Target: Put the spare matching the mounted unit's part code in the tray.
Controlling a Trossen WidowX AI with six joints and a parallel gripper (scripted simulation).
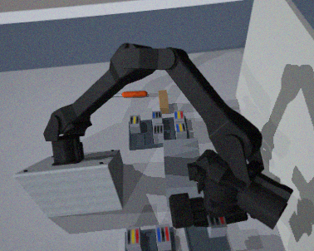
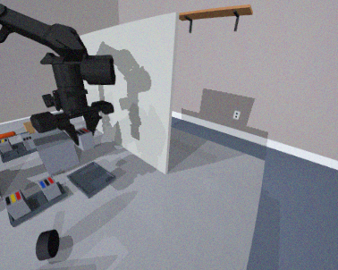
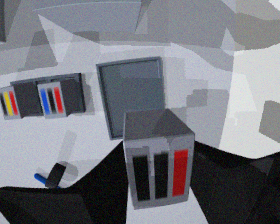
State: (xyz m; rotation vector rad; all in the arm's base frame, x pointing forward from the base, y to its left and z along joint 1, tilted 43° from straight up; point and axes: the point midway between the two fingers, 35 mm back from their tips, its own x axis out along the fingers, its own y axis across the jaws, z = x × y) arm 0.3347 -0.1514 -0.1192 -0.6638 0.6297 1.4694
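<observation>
The tray lies 1 cm behind my gripper tip and 13 cm below it. Round my gripper tip: tan block 7 cm behind, 51 cm to the left, 10 cm below; then white wall panel 19 cm ahead, 18 cm to the left, 9 cm above; then black ring 17 cm behind, 13 cm to the right, 11 cm below.
</observation>
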